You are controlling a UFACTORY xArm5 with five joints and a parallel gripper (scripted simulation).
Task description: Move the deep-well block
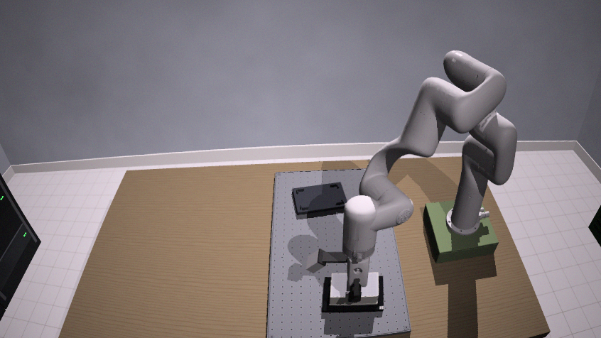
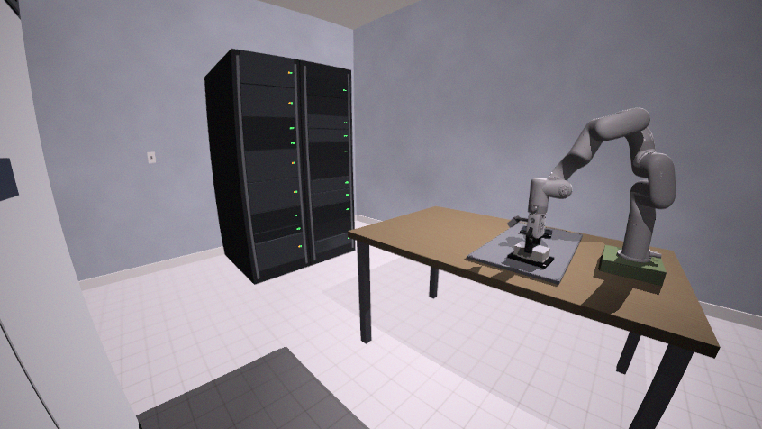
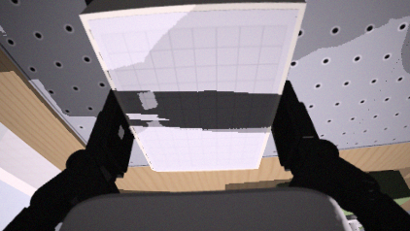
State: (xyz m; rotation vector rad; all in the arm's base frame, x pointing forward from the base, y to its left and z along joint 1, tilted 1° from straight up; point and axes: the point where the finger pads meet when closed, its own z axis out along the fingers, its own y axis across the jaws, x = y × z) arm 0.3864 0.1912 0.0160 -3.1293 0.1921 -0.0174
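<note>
My hand is 20 mm above the white deep-well block.
</note>
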